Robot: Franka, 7 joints.
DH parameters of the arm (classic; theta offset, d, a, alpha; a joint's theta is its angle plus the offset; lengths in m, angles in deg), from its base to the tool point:
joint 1: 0 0.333 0 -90
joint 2: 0 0 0 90
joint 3: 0 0.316 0.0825 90
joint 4: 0 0 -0.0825 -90
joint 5: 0 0.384 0 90
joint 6: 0 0 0.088 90
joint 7: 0 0.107 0 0
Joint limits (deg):
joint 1: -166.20..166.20
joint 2: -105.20..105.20
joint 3: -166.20..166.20
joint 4: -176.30..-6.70
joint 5: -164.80..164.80
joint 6: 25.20..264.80
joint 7: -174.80..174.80
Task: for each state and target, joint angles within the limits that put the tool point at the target. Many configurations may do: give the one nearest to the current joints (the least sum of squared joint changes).
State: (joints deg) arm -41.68 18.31 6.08 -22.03 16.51 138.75 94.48
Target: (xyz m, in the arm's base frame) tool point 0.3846 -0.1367 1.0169
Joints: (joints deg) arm -35.71 -2.60 12.24 -46.17 15.67 105.81 94.48
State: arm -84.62 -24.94 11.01 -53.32 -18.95 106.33 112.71
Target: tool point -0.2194 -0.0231 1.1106
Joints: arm -86.83 -29.12 -26.43 -48.57 -24.38 115.07 112.71
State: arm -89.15 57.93 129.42 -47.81 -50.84 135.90 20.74
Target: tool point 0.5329 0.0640 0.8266
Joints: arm -70.48 46.97 120.60 -84.88 -49.24 126.71 20.74
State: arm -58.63 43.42 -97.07 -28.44 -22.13 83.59 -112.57
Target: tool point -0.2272 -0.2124 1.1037
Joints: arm -71.38 16.79 -104.14 -28.00 -25.14 113.04 -112.57
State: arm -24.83 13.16 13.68 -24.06 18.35 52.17 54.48
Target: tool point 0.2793 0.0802 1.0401
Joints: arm -14.49 2.74 22.91 -18.89 23.82 73.04 54.48
